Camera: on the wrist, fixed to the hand. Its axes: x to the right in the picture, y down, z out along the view.
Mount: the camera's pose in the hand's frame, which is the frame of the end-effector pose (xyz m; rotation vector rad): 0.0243 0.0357 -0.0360 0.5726 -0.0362 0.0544
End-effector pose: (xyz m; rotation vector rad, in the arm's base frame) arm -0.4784 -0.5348 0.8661 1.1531 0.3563 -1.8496
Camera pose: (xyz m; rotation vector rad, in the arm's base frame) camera -0.4330 -0.5448 0.8344 1.4824 -0.2457 -1.9798
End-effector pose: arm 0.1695 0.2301 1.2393 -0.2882 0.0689 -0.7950
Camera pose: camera 0.2052 0.2282 1.1959 0.2407 -0.1834 -0.7229
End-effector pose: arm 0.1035 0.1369 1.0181 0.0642 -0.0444 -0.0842
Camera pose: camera 0.1323 0.1726 0.9856 0.6334 -0.1055 -0.0160
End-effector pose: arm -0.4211 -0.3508 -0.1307 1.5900 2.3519 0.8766
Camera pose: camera -0.4191 -0.3333 -0.0773 -1.6973 -2.4881 -0.1569
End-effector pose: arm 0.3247 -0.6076 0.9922 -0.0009 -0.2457 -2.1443
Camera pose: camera 0.3441 -0.6531 0.9655 0.2803 -0.8607 -1.9535
